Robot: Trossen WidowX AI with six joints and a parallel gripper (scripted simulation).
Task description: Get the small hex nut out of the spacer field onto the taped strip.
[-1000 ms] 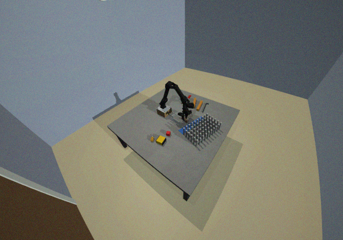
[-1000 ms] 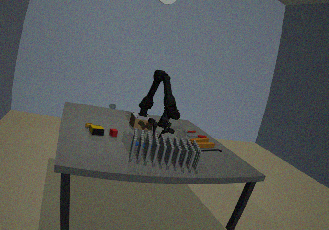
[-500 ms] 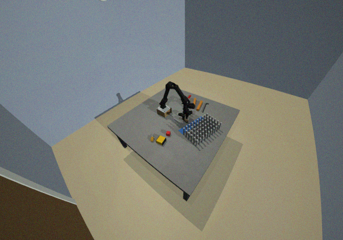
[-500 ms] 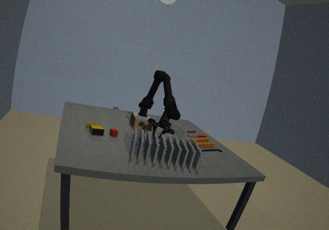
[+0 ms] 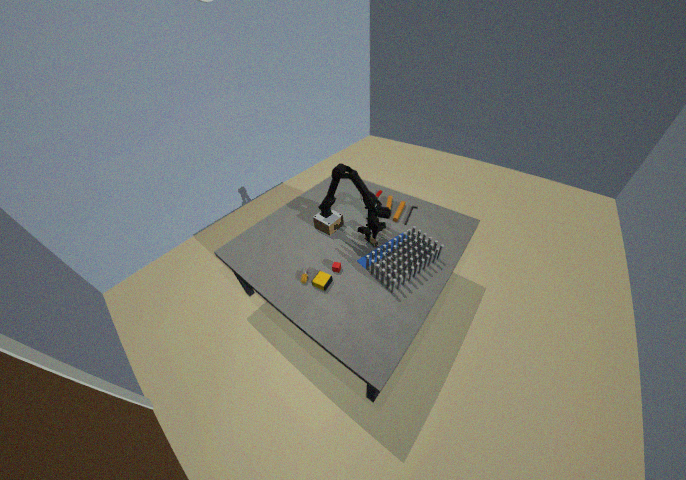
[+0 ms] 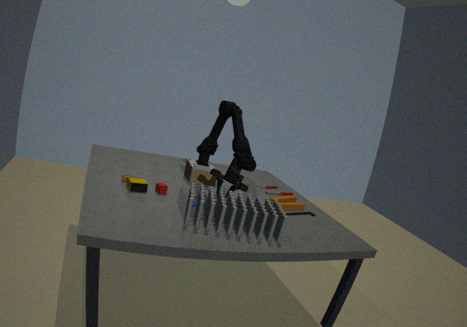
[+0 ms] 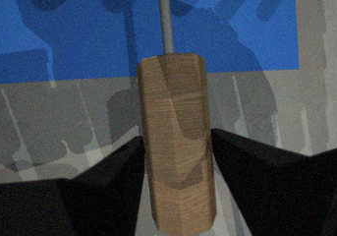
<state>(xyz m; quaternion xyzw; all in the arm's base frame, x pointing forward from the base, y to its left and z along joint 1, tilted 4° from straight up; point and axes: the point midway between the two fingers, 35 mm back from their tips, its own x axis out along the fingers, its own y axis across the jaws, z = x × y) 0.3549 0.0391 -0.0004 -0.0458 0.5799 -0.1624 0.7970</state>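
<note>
Now: the blue taped strip 90 mm ahead of my gripper tip, 40 mm below it and 20 mm to the left of it. Round my gripper tip: red cube: 280 mm to the right, 30 mm behind, 20 mm below; then yellow block: 400 mm to the right, 20 mm behind, 10 mm below; then metal-shafted tool: 100 mm ahead, 20 mm to the right.
</note>
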